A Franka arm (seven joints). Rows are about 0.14 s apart.
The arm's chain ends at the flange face. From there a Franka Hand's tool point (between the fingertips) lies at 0.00 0.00 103.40 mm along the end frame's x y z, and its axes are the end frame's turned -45 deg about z.
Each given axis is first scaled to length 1.
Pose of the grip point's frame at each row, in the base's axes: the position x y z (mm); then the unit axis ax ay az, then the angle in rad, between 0 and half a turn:
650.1, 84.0, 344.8, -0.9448, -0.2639, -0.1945, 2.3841
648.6, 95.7, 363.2, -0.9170, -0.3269, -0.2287, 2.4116
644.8, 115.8, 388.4, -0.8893, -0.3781, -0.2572, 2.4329
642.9, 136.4, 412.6, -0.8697, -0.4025, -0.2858, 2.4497
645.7, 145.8, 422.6, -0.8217, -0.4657, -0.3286, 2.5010
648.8, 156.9, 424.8, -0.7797, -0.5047, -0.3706, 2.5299
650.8, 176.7, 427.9, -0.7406, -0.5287, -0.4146, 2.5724
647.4, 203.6, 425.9, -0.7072, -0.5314, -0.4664, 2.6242
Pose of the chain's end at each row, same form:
636.0, 7.7, 413.2, -0.9924, 0.1200, -0.0279, 2.2950
633.3, 19.0, 430.8, -0.9965, 0.0501, -0.0667, 2.2933
628.6, 38.3, 454.9, -0.9951, -0.0093, -0.0989, 2.2904
624.0, 58.0, 477.3, -0.9906, -0.0404, -0.1305, 2.2831
624.2, 66.5, 485.4, -0.9755, -0.1205, -0.1838, 2.2962
624.4, 75.4, 483.6, -0.9567, -0.1758, -0.2320, 2.2892
621.8, 93.7, 482.2, -0.9337, -0.2160, -0.2855, 2.2930
610.8, 119.5, 473.7, -0.9075, -0.2334, -0.3492, 2.2991

